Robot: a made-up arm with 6 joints. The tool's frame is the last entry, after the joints.
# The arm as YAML. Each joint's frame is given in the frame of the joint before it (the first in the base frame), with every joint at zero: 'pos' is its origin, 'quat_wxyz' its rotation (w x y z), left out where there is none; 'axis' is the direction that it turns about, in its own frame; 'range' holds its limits. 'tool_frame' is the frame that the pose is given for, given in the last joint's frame.
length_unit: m
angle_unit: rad
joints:
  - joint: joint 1
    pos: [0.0, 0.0, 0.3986]
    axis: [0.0, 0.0, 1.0]
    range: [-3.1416, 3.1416]
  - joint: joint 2
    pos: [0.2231, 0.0, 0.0]
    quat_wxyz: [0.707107, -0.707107, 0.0, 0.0]
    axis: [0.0, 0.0, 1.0]
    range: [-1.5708, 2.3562]
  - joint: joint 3
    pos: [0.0, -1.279, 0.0]
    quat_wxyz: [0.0, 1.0, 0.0, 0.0]
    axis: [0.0, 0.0, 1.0]
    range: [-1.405, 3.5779]
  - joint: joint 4
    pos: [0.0, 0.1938, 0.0]
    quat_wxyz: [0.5, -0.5, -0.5, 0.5]
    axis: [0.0, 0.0, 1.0]
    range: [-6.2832, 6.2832]
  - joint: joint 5
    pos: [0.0, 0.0, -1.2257]
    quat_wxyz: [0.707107, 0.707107, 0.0, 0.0]
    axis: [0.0, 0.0, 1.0]
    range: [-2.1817, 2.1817]
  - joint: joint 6
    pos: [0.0, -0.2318, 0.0]
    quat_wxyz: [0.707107, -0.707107, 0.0, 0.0]
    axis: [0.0, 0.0, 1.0]
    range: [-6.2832, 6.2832]
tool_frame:
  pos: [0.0, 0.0, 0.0]
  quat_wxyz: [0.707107, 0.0, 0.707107, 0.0]
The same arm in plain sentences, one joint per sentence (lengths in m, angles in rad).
The arm has six revolute joints in a row. What follows holds with every joint at zero, and every direction is one of the base frame's.
The first joint is mounted 0.3986 m along +z from the base frame's origin and rotates about +z, from -3.1416 to 3.1416 rad.
The second joint is mounted 0.2231 m along +x from the first joint and rotates about +y, from -1.5708 to 2.3562 rad.
The third joint is mounted 1.279 m along +z from the second joint and rotates about -y, from -1.405 to 3.5779 rad.
The fourth joint is mounted 0.1938 m along +z from the third joint and rotates about -x, from -6.2832 to 6.2832 rad.
The fifth joint is mounted 1.2257 m along +x from the fourth joint and rotates about -y, from -2.1817 to 2.1817 rad.
The sixth joint is mounted 0.2318 m along +x from the fifth joint and rotates about -x, from -6.2832 to 6.2832 rad.
The tool frame, which is the frame that the pose is given for, is mounted at the same point as the sixth joint; its axes are parallel to the base frame's.

